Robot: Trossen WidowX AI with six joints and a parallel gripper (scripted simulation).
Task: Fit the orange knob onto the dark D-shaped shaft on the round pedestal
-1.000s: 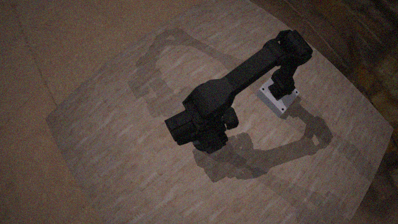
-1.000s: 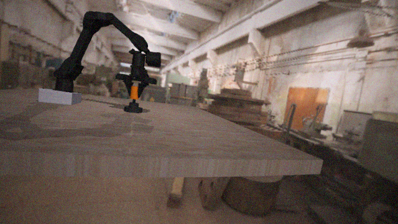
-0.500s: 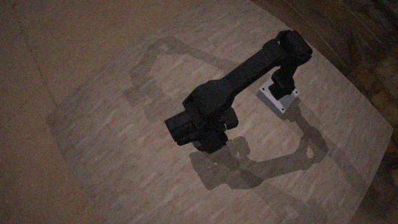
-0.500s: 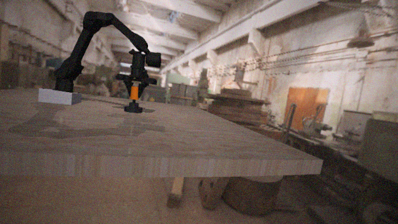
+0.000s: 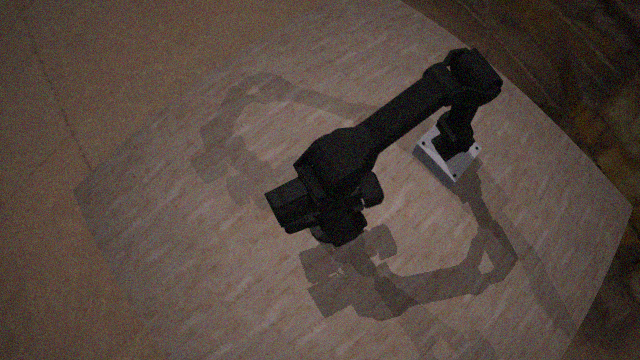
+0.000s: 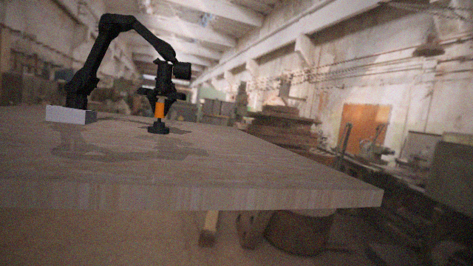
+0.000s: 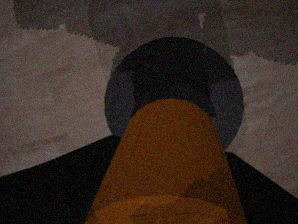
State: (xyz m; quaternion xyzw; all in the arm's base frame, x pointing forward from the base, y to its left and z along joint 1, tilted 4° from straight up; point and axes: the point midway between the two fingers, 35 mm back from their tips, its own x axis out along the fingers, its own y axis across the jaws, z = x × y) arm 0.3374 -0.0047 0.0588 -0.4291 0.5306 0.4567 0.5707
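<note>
Right now my gripper tip is 20 mm below the orange knob. The rest, counted from my gripper tip: dark pedestal 40 mm below.
</note>
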